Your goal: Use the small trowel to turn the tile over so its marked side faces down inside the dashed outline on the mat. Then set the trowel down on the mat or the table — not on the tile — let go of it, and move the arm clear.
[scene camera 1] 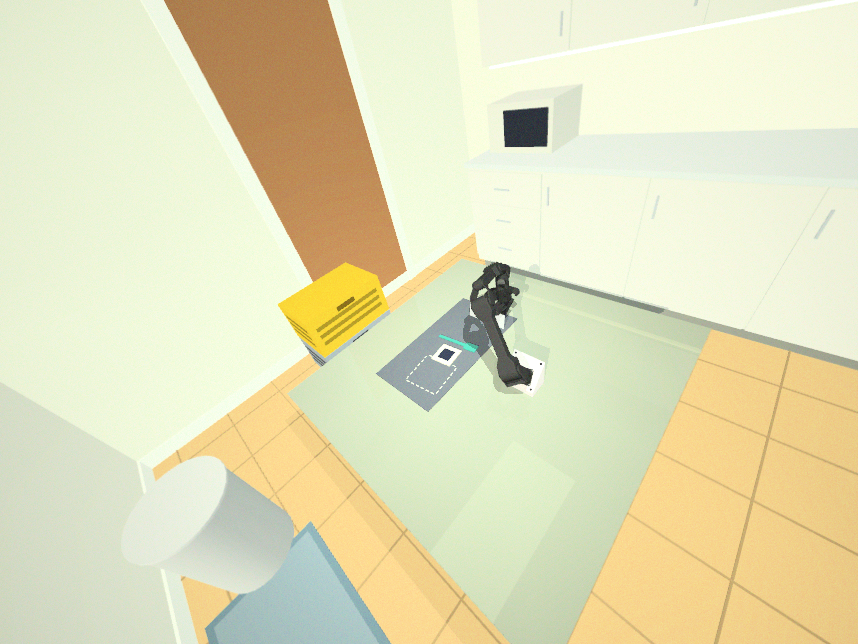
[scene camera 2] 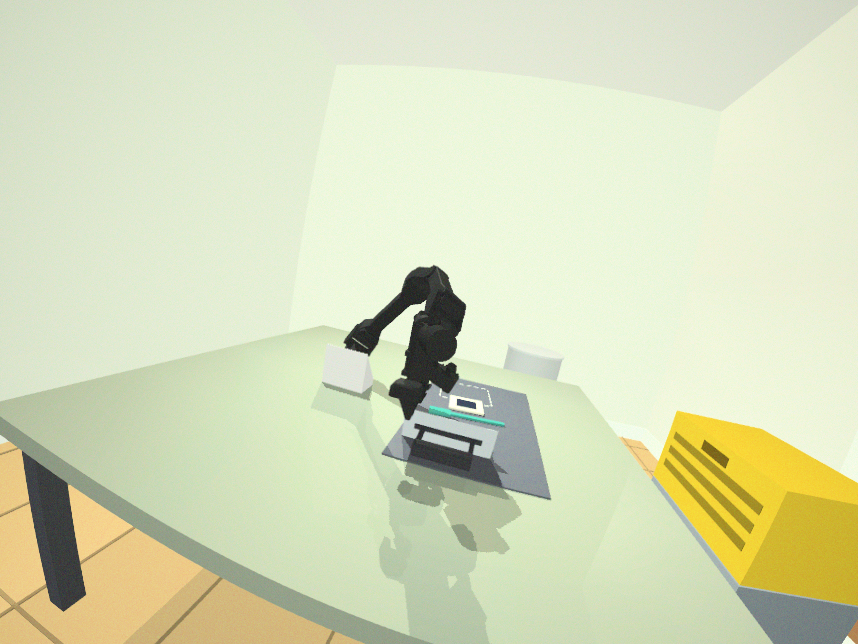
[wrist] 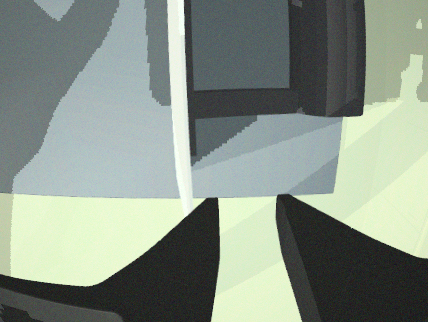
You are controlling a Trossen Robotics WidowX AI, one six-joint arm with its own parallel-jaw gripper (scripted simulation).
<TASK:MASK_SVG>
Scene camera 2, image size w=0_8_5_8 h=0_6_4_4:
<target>gripper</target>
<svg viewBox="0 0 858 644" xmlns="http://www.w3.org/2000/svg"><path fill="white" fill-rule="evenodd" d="M457 365L451 362L444 366L444 364L432 360L422 349L408 345L404 355L406 356L405 366L401 371L401 376L407 377L407 379L399 378L390 385L388 392L391 397L399 399L405 420L410 420L417 404L423 401L427 394L425 392L432 387L429 381L435 386L440 387L444 392L450 393L460 378L459 374L456 374Z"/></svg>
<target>grey block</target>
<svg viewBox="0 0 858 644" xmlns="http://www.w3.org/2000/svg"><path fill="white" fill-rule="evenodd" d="M403 418L402 435L414 439L410 453L411 456L452 466L464 471L470 470L473 455L483 458L491 457L498 432L416 410L410 420Z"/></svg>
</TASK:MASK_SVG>
